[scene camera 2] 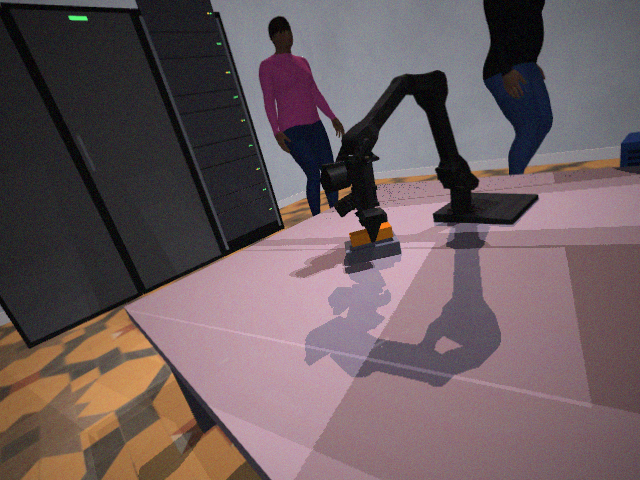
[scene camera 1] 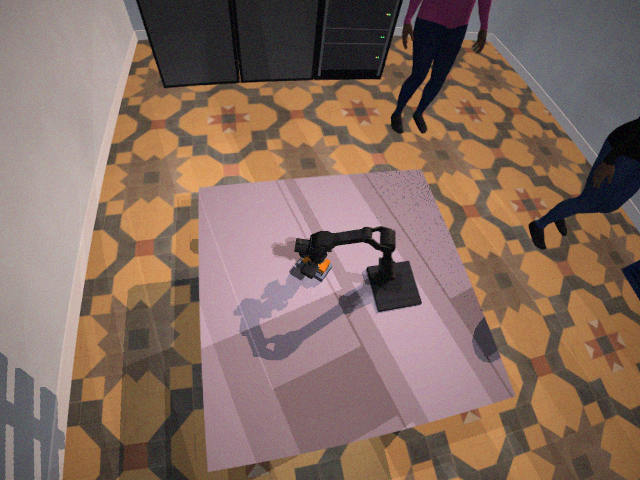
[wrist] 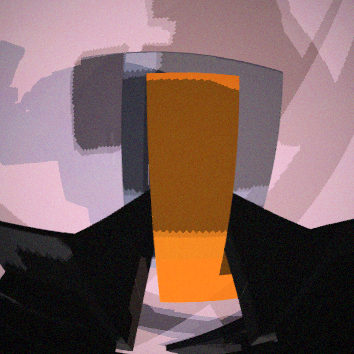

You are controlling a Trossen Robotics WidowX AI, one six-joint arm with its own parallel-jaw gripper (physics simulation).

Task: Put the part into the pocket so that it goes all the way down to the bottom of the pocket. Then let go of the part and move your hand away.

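Pixels of known places: gripper, between the fingertips: (scene camera 2: 372,239) (scene camera 1: 314,265) (wrist: 186,195); arm's base, origin of its link: (scene camera 2: 461,207) (scene camera 1: 384,275).
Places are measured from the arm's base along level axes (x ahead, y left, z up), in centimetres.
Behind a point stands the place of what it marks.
The orange part (scene camera 1: 324,265) {x 26.3, y -12.3, z 4.9 cm} (scene camera 2: 360,238) {x 32.7, y -16.4, z 3.6 cm} (wrist: 192,150) {x 31.6, y -17.3, z 4.8 cm} is a long block between the black fingers. My gripper (scene camera 1: 313,266) {x 29.6, y -14.9, z 1.9 cm} (scene camera 2: 373,238) {x 29.6, y -14.9, z 1.9 cm} (wrist: 186,195) {x 29.6, y -14.9, z 1.9 cm} is shut on it. The grey pocket block (scene camera 1: 321,277) {x 28.8, y -8.6, z 1.3 cm} (scene camera 2: 376,251) {x 32.4, y -12.7, z -0.2 cm} (wrist: 260,125) {x 28.6, y -20.5, z 1.2 cm} is on the table directly below. In the scene camera 2 view much of the part stands above the block's rim and looks slightly tilted. In the wrist view the part covers most of the pocket opening and lies nearer the block's left side, with a wider grey strip on the right. The pocket's bottom and the part's underside are hidden.
The arm's black base plate (scene camera 1: 397,294) {x -2.1, y 10.5, z -0.7 cm} (scene camera 2: 485,207) {x 0.3, y 6.7, z -0.4 cm} is on the pink table (scene camera 1: 341,413) {x 41.9, y 47.0, z -2.4 cm} (scene camera 2: 232,330) {x 68.5, y -29.3, z -2.4 cm}, to the right of the block. Dark arm shadows cross the table. Black cabinets (scene camera 1: 276,38) (scene camera 2: 87,129) and two people stand beyond the table.
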